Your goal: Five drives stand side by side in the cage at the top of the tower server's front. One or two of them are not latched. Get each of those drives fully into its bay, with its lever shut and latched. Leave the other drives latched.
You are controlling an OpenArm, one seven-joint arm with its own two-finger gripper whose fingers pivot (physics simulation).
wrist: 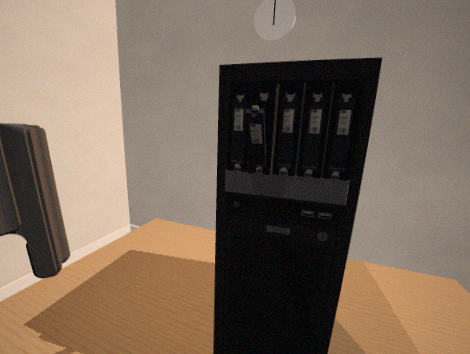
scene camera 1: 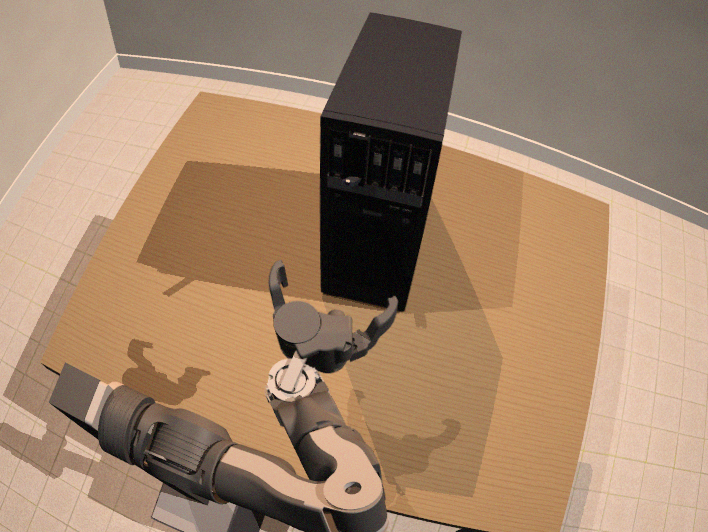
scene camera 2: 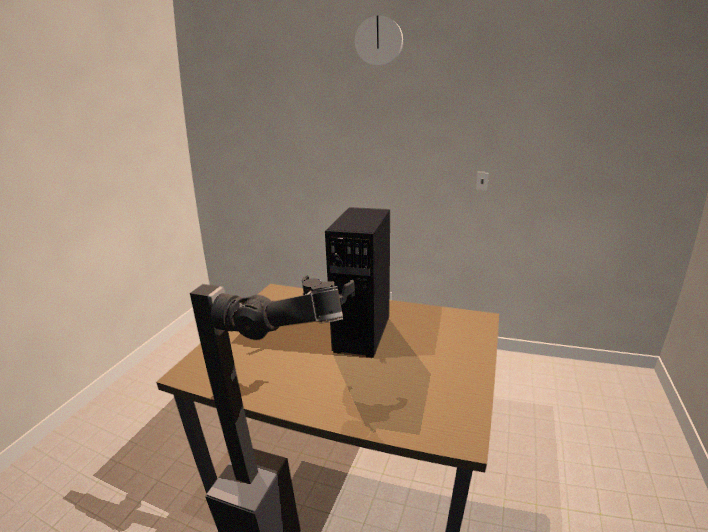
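The black tower server (scene camera 1: 372, 251) (scene camera 2: 353, 320) (wrist: 277, 290) stands upright, its drive cage at the top front. The second drive from the left (wrist: 256, 134) has its lever (scene camera 1: 351, 181) (wrist: 255, 109) swung outward and down; how far the drive body stands out is hard to tell. The first drive (scene camera 1: 337, 151) (wrist: 238, 120), third drive (scene camera 1: 377, 159) (wrist: 288, 121), fourth drive (scene camera 1: 397, 163) (wrist: 315, 121) and fifth drive (scene camera 1: 417, 167) (wrist: 344, 122) look flush with levers shut. My gripper (scene camera 1: 335, 282) (scene camera 2: 327, 281) is open and empty, in front of the tower and below the cage. One finger shows at the wrist view's left edge.
The tower stands on the wooden table (scene camera 1: 228, 337) (scene camera 2: 309, 394) (wrist: 150, 300). A grey ledge (scene camera 1: 374, 191) (wrist: 286, 187) runs under the drives. The arm reaches in from the front left, from its post (scene camera 2: 224, 377). The grey wall (scene camera 1: 543, 74) (scene camera 2: 274, 143) (wrist: 170, 125) is behind the tower.
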